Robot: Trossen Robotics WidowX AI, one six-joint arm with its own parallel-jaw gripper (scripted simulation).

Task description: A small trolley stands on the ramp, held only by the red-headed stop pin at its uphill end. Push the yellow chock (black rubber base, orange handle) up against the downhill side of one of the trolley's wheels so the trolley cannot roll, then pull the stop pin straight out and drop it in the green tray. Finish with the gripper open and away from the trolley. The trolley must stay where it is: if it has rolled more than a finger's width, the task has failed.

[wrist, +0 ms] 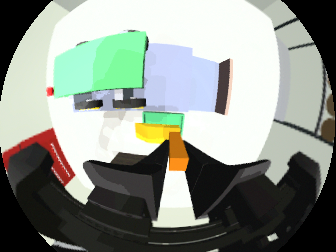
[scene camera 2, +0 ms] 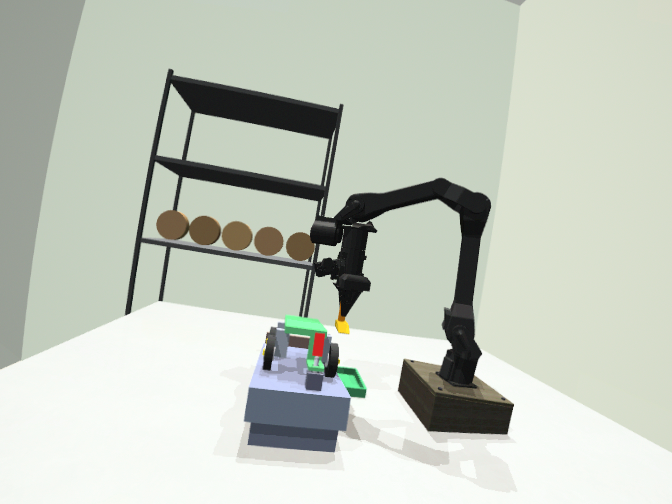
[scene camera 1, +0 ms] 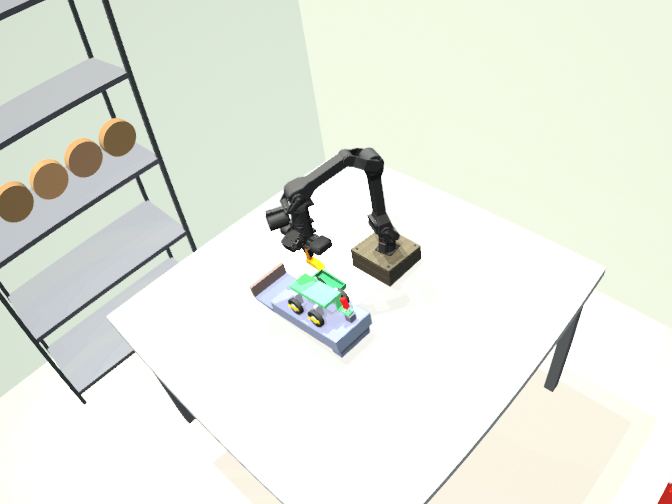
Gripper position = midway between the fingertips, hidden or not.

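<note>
Gripper [scene camera 2: 342, 315] [scene camera 1: 309, 255] [wrist: 174, 143], holding a yellow chock [wrist: 148, 132]. Trolley [scene camera 2: 277, 343] [wrist: 116, 62] [scene camera 1: 322, 295]. Brown lip [wrist: 223, 96].
</note>
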